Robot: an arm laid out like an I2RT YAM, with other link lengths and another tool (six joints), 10 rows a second.
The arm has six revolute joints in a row. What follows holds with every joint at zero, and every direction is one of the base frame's. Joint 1 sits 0.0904 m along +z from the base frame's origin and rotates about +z. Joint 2 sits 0.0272 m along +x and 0.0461 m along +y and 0.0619 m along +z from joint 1 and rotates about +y. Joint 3 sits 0.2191 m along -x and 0.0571 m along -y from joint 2 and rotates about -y. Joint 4 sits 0.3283 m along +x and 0.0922 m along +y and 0.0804 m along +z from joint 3 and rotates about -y. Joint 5 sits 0.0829 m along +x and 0.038 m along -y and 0.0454 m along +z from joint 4 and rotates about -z. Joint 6 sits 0.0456 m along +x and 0.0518 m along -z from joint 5 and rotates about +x. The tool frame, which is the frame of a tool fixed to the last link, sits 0.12 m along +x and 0.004 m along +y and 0.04 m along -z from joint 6; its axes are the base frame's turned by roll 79.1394, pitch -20.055 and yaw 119.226 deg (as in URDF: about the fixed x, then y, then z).
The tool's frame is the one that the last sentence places.
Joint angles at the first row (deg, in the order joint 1, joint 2, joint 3, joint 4, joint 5, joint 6):
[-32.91 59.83 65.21 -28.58 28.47 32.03]
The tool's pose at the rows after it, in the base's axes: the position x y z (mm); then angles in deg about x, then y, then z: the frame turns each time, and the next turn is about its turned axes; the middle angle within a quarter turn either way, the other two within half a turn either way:
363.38, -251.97, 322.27, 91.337, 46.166, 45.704
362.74, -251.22, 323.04, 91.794, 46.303, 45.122
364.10, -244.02, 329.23, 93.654, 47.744, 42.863
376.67, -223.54, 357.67, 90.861, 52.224, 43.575
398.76, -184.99, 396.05, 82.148, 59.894, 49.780
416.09, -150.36, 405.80, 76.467, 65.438, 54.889
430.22, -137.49, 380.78, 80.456, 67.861, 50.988
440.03, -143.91, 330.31, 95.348, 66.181, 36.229
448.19, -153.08, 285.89, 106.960, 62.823, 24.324
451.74, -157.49, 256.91, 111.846, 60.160, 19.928
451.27, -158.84, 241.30, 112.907, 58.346, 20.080
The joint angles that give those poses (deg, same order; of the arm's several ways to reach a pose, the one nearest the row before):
[-32.91 59.85 65.21 -28.66 28.45 31.86]
[-32.86 59.92 65.56 -29.19 28.42 31.62]
[-32.05 60.62 67.79 -31.62 28.03 30.65]
[-28.99 61.08 71.66 -32.27 27.38 28.36]
[-23.64 60.90 75.13 -30.39 25.61 25.50]
[-18.90 60.93 75.61 -28.84 24.66 24.53]
[-16.69 61.91 72.95 -27.14 24.86 24.34]
[-16.38 65.28 70.00 -26.81 27.05 24.73]
[-16.40 70.21 69.21 -26.89 29.43 25.02]
[-16.38 73.27 68.49 -26.76 30.94 26.24]
[-16.38 74.33 67.57 -26.79 31.86 28.27]

